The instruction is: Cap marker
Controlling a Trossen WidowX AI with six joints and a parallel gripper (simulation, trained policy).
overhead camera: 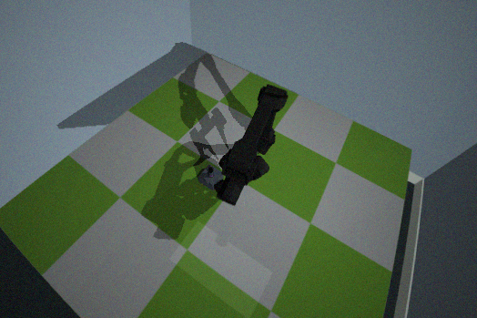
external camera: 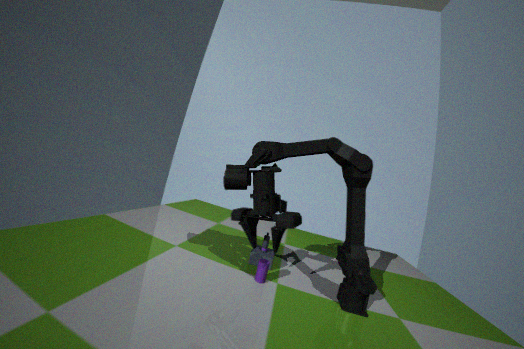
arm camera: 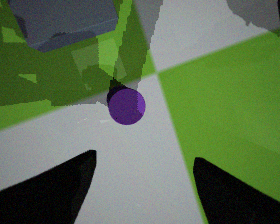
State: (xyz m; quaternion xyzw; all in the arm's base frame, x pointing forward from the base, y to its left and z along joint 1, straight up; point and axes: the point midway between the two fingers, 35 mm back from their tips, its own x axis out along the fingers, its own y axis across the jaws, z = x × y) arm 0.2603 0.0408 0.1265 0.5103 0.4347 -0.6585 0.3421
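Now: the purple cap 3 cm to the right of my gripper tip and 7 cm below it. Also, from my gripper tip: grey holder block 1 cm ahead, 13 cm to the right, 7 cm below.
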